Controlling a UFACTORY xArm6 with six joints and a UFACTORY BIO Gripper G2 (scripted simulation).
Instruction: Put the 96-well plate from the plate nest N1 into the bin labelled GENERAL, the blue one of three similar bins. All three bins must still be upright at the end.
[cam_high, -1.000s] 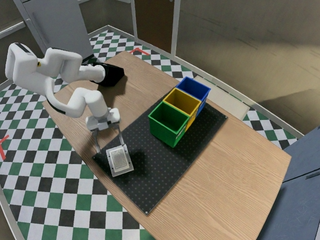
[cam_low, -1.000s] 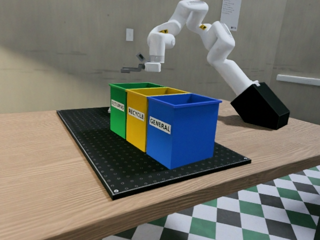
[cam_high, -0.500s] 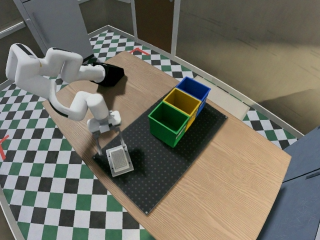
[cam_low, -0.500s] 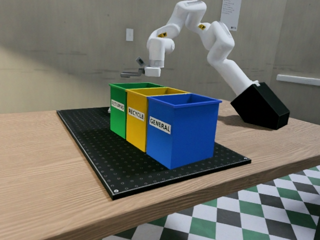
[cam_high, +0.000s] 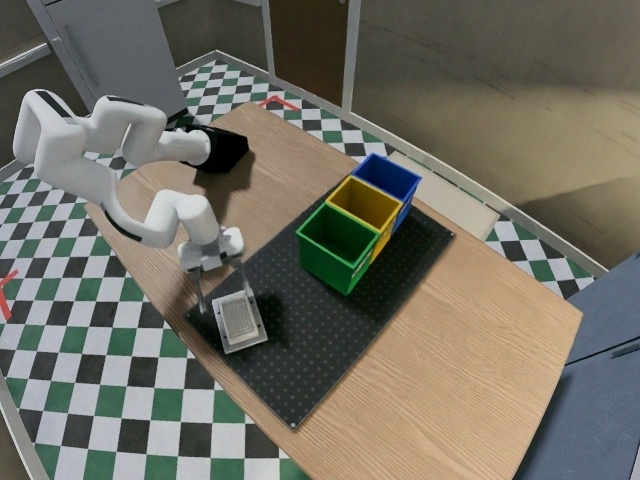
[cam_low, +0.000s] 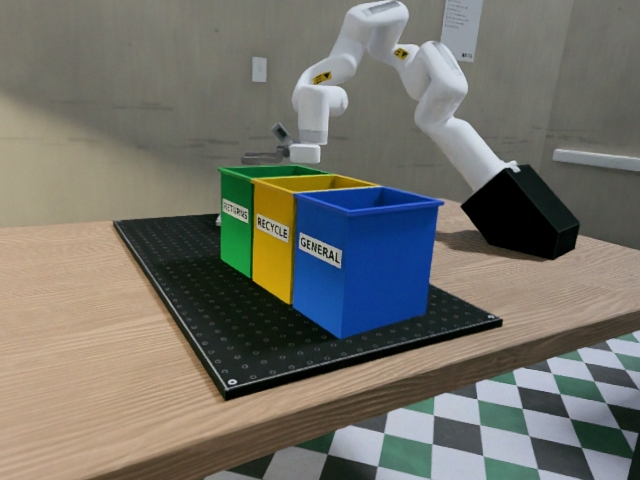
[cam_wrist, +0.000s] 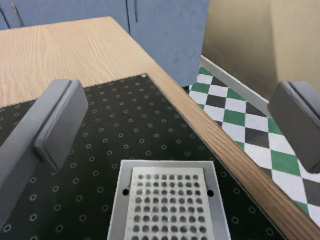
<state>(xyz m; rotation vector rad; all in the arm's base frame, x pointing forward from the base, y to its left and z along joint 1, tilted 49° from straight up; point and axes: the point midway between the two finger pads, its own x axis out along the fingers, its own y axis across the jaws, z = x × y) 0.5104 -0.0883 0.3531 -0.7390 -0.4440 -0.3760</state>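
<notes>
Now: the white 96-well plate 140 mm below my hand. Also, from my hand: green returns bin (100 mm ahead, 310 mm to the left, 70 mm below); then grey plate nest n1 (160 mm below); then yellow recycle bin (90 mm ahead, 440 mm to the left, 70 mm below).
</notes>
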